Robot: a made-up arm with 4 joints. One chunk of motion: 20 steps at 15 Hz.
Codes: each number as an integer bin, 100 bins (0 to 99) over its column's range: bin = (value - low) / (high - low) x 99, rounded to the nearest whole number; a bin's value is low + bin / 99 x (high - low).
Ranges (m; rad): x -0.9..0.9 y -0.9..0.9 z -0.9..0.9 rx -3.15..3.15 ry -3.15..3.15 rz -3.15..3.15
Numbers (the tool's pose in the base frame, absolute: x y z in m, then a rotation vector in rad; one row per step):
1: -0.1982 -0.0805 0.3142 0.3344 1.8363 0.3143
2: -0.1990 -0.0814 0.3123 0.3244 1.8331 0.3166
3: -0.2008 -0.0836 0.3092 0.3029 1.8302 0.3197
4: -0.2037 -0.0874 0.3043 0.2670 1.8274 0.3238
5: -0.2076 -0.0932 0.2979 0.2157 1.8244 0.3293
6: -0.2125 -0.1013 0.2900 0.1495 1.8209 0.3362
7: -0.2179 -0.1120 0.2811 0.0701 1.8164 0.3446
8: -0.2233 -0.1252 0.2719 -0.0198 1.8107 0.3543
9: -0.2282 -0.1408 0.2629 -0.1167 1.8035 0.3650
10: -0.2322 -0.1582 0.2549 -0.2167 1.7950 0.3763
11: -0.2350 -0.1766 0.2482 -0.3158 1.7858 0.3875
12: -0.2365 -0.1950 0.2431 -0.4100 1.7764 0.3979
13: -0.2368 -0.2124 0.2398 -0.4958 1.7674 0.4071
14: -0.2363 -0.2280 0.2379 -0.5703 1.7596 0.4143
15: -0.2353 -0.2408 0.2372 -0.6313 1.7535 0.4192
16: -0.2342 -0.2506 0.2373 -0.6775 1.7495 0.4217
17: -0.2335 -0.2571 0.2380 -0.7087 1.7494 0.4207
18: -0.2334 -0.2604 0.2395 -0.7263 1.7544 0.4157
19: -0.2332 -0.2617 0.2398 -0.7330 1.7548 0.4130
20: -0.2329 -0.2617 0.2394 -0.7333 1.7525 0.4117
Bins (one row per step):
1: 39 45 67 55 78 54
2: 39 45 67 55 78 54
3: 38 45 67 54 78 55
4: 38 45 66 54 78 55
5: 38 44 66 53 78 55
6: 38 44 65 52 78 55
7: 38 43 65 51 78 55
8: 37 43 64 49 78 55
9: 37 42 64 48 78 55
10: 37 41 64 46 78 55
11: 37 40 63 45 78 56
12: 36 39 63 43 77 56
13: 36 38 63 42 77 56
14: 37 37 63 41 77 56
15: 37 36 63 40 77 56
16: 37 36 63 39 77 56
17: 37 35 63 38 77 56
18: 37 35 63 38 77 56
19: 37 35 63 38 77 56
20: 37 35 63 38 77 56

